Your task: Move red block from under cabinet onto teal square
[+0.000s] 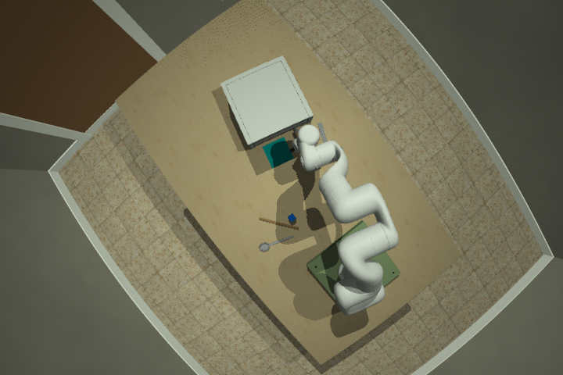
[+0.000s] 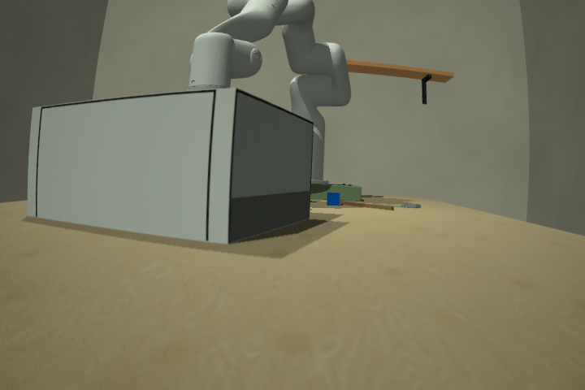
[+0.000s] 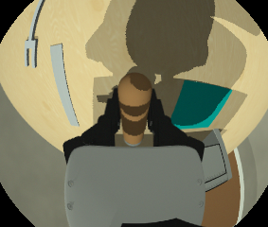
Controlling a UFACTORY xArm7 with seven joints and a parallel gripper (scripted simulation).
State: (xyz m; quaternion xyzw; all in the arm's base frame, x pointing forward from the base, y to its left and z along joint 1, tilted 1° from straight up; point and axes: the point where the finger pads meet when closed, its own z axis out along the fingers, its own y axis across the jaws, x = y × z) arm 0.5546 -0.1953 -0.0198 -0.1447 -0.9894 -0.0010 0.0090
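Right now my hand is 50 mm short of the teal square, 100 mm to the right of it and 20 mm above it. Round my hand: grey bar (30 mm behind, 90 mm to the right, 20 mm below); fork (170 mm behind, 70 mm to the right, 20 mm below); hook tool (140 mm ahead, 10 mm below).
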